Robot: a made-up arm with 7 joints.
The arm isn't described. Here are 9 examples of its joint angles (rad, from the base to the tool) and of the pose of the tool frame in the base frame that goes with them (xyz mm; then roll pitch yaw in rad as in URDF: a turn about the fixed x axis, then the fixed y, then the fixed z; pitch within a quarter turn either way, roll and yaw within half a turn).
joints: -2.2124 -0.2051 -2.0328 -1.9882 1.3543 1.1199 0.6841
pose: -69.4 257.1 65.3 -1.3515 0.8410 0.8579
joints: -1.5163 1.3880 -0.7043 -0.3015 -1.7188 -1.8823 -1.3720
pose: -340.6 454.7 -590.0 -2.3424 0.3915 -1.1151
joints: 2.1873 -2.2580 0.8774 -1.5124 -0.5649 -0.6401 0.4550
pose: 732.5 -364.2 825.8 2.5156 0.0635 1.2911
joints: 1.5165 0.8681 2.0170 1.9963 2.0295 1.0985 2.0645
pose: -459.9 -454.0 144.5 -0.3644 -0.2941 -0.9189
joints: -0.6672 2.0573 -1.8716 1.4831 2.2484 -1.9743 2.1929
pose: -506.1 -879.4 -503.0 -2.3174 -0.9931 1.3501
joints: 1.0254 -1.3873 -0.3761 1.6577 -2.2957 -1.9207 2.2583
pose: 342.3 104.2 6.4 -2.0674 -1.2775 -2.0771
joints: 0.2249 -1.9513 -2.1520 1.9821 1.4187 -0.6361 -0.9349
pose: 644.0 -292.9 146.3 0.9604 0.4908 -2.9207
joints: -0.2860 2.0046 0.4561 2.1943 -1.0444 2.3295 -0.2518
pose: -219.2 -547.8 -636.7 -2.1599 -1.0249 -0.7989
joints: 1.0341 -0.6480 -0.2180 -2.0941 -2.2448 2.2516 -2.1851
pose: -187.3 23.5 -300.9 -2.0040 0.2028 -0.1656
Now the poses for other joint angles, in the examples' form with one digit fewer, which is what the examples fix.
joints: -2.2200 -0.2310 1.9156 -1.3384 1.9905 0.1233 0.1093
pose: -93 140 684 -2.472 0.777 -1.603
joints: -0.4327 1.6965 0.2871 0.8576 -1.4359 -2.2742 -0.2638
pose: -434 -678 -472 -1.633 -1.292 -1.855
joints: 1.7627 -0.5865 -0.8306 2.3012 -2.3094 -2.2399 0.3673
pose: -2 -66 -336 -0.324 -0.292 0.139
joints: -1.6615 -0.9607 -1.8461 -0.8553 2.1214 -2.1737 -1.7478
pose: -478 54 -365 -2.253 0.070 1.121
